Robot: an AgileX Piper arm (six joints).
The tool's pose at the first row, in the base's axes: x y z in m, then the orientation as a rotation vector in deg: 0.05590, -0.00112, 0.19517, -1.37, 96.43, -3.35
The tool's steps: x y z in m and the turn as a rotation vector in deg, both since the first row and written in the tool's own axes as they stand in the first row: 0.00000, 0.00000, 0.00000, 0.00, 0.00, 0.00; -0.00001, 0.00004, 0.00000, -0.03, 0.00, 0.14; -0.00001, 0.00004, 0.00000, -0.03, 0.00, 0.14; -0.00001, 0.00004, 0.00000, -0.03, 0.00, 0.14; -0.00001, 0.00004, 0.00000, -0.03, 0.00, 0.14; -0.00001, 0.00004, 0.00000, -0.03, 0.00, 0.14; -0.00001, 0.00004, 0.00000, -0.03, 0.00, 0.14; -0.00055, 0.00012, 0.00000, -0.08, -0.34, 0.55; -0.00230, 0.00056, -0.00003, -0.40, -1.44, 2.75; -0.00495, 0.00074, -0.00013, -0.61, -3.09, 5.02; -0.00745, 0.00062, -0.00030, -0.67, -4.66, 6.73; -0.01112, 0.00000, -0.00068, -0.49, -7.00, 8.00
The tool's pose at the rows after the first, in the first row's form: 0.05590, -0.00112, 0.19517, -1.37, 96.43, -3.35; 0.05590, -0.00108, 0.19518, -1.27, 96.43, -3.22; 0.05590, -0.00108, 0.19518, -1.27, 96.43, -3.22; 0.05590, -0.00108, 0.19518, -1.27, 96.43, -3.22; 0.05590, -0.00108, 0.19518, -1.27, 96.43, -3.22; 0.05590, -0.00108, 0.19518, -1.27, 96.43, -3.22; 0.05590, -0.00108, 0.19518, -1.27, 96.43, -3.22; 0.05596, -0.00097, 0.19571, -0.98, 96.09, -2.86; 0.05614, -0.00044, 0.19743, 0.60, 94.99, -0.92; 0.05634, -0.00013, 0.20006, 2.29, 93.31, 0.97; 0.05645, -0.00012, 0.20256, 3.61, 91.70, 2.30; 0.05648, -0.00054, 0.20628, 4.70, 89.31, 3.11
